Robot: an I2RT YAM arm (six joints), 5 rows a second.
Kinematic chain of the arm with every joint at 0, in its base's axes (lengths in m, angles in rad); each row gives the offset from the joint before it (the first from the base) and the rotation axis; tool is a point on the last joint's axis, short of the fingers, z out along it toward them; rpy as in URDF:
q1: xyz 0 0 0.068 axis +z
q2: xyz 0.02 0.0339 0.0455 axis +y
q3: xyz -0.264 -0.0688 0 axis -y
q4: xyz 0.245 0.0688 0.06 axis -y
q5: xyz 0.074 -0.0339 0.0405 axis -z
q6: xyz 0.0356 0 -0.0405 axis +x
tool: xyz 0 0 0 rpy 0 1.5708 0
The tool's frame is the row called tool.
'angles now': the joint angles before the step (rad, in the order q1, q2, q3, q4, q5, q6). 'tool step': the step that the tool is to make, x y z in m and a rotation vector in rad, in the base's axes. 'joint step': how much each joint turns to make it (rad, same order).
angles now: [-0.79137 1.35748 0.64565 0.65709 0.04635 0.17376]
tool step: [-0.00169 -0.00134 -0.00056 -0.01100 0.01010 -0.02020]
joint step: [-0.00533 0.00077 -0.00267 0.00497 0.01566 -0.01411]
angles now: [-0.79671 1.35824 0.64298 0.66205 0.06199 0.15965]
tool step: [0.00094 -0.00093 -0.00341 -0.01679 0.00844 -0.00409]
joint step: [0.00075 0.01528 -0.00724 0.02976 0.00572 -0.01755]
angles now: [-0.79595 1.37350 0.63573 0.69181 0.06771 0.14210]
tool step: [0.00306 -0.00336 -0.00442 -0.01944 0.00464 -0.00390]
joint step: [-0.00001 0.03319 0.00000 0.04501 0.00457 -0.01679]
